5 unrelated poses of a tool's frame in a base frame.
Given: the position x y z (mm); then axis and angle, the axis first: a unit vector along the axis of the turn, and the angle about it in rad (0 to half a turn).
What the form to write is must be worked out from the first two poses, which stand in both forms.
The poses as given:
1: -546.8, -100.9, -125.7, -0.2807, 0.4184, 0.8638, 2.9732
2: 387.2, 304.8, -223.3, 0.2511, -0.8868, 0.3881, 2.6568
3: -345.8, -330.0, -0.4, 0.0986, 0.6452, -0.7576, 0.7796
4: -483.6, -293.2, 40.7, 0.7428, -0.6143, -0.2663, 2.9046
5: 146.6, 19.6, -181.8, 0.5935, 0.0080, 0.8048, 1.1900
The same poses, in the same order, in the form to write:
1: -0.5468, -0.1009, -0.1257, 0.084, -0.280, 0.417, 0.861
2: 0.3872, 0.3048, -0.2233, 0.240, 0.244, -0.861, 0.377
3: -0.3458, -0.3300, -0.0004, 0.925, 0.037, 0.245, -0.288
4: -0.4836, -0.2932, 0.0407, 0.118, 0.738, -0.610, -0.264
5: 0.1466, 0.0196, -0.1818, 0.828, 0.333, 0.004, 0.451
